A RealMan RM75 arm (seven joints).
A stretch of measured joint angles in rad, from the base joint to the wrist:
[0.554 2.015 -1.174 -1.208 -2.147 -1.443 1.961]
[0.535 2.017 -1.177 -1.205 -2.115 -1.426 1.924]
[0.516 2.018 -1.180 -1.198 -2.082 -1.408 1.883]
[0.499 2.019 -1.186 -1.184 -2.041 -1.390 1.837]
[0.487 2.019 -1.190 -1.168 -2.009 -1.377 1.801]
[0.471 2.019 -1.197 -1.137 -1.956 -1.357 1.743]
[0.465 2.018 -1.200 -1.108 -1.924 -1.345 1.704]
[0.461 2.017 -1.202 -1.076 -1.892 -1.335 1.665]
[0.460 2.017 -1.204 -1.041 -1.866 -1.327 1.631]
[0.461 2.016 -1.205 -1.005 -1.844 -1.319 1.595]
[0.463 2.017 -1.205 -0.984 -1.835 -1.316 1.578]
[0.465 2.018 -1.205 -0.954 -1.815 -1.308 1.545]
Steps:
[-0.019 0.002 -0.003 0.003 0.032 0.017 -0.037]
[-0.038 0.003 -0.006 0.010 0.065 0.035 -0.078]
[-0.055 0.004 -0.012 0.024 0.106 0.053 -0.124]
[-0.067 0.004 -0.016 0.040 0.138 0.066 -0.160]
[-0.083 0.004 -0.023 0.071 0.191 0.086 -0.218]
[-0.089 0.003 -0.026 0.100 0.223 0.098 -0.257]
[-0.093 0.002 -0.028 0.132 0.255 0.108 -0.296]
[-0.094 0.002 -0.030 0.167 0.281 0.116 -0.330]
[-0.093 0.001 -0.031 0.203 0.303 0.124 -0.366]
[-0.091 0.002 -0.031 0.224 0.312 0.127 -0.383]
[-0.089 0.003 -0.031 0.254 0.332 0.135 -0.416]

